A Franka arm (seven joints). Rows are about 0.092 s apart.
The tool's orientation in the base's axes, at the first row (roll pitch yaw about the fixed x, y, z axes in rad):
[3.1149 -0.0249 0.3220]
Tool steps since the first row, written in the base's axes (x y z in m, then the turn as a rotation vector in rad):
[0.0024 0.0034 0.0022 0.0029 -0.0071 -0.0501]
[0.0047 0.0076 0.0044 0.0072 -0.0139 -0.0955]
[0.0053 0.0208 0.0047 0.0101 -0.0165 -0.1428]
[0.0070 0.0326 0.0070 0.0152 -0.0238 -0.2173]
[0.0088 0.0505 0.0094 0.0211 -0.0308 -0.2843]
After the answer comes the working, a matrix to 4 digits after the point.
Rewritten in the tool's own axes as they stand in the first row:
[0.0034 -0.0024 -0.0022 -0.0007 0.0063 0.0503]
[0.0070 -0.0056 -0.0044 0.0001 0.0129 0.0959]
[0.0117 -0.0179 -0.0049 0.0008 0.0150 0.1433]
[0.0171 -0.0285 -0.0073 0.0015 0.0216 0.2181]
[0.0246 -0.0449 -0.0100 0.0032 0.0283 0.2853]

The tool's axes in the first row as the columns of a matrix, in the base's axes (rounded; the answer above uses it unrounded):
[0.9483 0.3157 0.0321]
[0.3164 -0.9485 -0.0174]
[0.0249 0.0267 -0.9993]

